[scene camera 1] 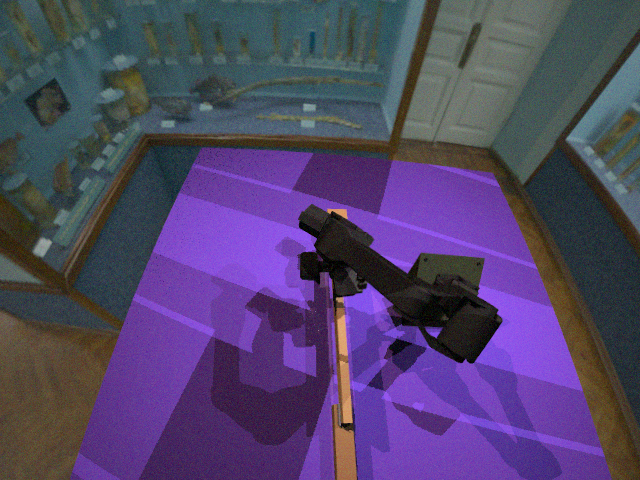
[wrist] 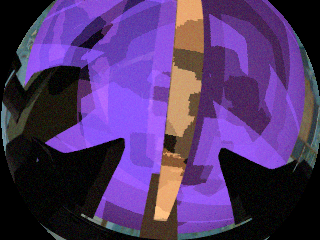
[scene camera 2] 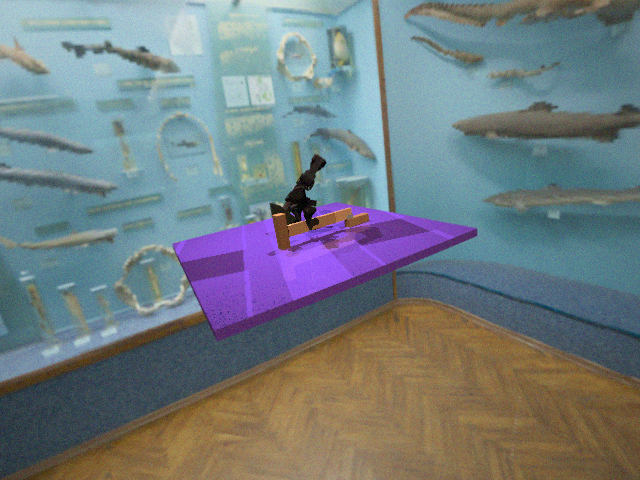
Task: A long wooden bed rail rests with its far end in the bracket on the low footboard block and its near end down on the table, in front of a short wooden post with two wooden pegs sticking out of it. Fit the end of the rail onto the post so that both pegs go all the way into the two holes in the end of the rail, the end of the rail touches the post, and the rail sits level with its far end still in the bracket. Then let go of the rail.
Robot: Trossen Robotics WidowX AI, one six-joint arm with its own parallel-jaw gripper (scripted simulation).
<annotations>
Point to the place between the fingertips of my gripper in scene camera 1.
At 336, 282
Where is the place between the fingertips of my gripper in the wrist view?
At 174, 149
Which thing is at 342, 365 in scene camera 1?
A wooden rail.
</annotations>
